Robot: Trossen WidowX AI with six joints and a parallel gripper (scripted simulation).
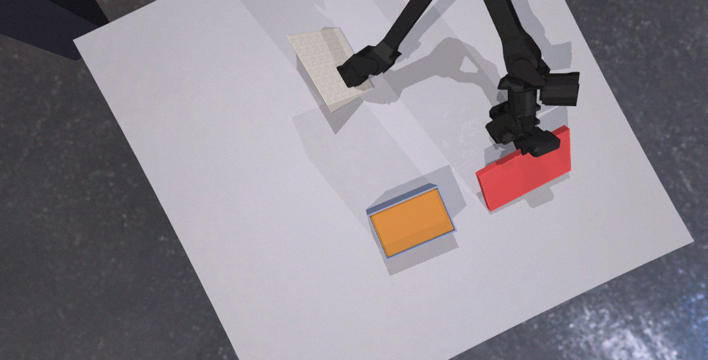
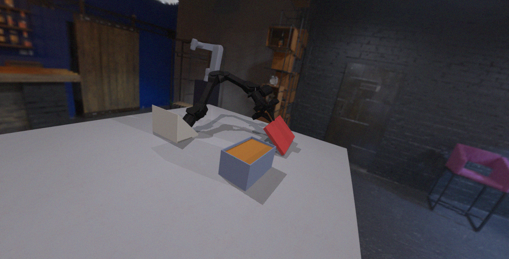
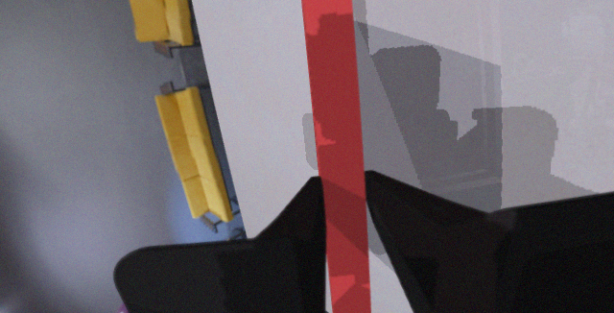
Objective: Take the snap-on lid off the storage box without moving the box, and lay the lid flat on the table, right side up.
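The red lid lies 6 cm ahead of my gripper tip and 5 cm below it. Round my gripper tip: blue-grey storage box: 2 cm ahead, 33 cm to the right, 8 cm below.
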